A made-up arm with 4 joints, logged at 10 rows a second.
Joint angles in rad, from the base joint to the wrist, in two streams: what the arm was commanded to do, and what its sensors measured. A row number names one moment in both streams.
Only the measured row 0 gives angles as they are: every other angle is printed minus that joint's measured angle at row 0.
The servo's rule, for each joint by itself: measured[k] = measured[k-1] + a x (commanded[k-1-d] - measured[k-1]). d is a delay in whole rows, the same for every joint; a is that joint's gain. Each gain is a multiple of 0.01, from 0.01 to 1. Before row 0 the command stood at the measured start. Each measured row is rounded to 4 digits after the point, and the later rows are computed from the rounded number. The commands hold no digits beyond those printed.
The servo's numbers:
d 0
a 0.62 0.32 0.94 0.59
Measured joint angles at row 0:
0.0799 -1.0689 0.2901 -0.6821
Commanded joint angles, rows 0 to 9:
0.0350 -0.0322 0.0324 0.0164
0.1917 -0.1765 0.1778 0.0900
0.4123 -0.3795 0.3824 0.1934
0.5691 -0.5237 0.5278 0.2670
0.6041 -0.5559 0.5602 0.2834
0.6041 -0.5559 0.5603 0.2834
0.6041 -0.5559 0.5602 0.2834
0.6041 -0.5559 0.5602 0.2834
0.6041 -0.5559 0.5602 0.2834
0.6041 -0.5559 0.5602 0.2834
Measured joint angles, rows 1 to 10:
0.0217 -0.0103 0.0305 0.0097
0.1271 -0.0635 0.1690 0.0571
0.3039 -0.1646 0.3696 0.1375
0.4683 -0.2795 0.5183 0.2139
0.5525 -0.3679 0.5577 0.2549
0.5845 -0.4281 0.5601 0.2717
0.5967 -0.4690 0.5602 0.2786
0.6013 -0.4968 0.5602 0.2814
0.6030 -0.5157 0.5602 0.2826
0.6037 -0.5286 0.5602 0.2831

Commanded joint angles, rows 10 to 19:
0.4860 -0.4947 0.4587 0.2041
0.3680 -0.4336 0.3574 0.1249
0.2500 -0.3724 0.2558 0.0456
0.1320 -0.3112 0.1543 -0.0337
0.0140 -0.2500 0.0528 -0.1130
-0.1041 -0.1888 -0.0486 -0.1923
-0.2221 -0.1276 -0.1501 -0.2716
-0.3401 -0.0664 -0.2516 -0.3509
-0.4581 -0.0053 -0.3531 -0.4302
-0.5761 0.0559 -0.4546 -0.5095
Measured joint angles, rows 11 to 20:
0.5307 -0.5178 0.4648 0.2365
0.4298 -0.4909 0.3638 0.1707
0.3183 -0.4530 0.2623 0.0969
0.2028 -0.4076 0.1608 0.0198
0.0857 -0.3572 0.0593 -0.0586
-0.0320 -0.3033 -0.0421 -0.1375
-0.1499 -0.2471 -0.1436 -0.2166
-0.2678 -0.1893 -0.2451 -0.2958
-0.3858 -0.1304 -0.3466 -0.3751
-0.5038 -0.0708 -0.4481 -0.4544

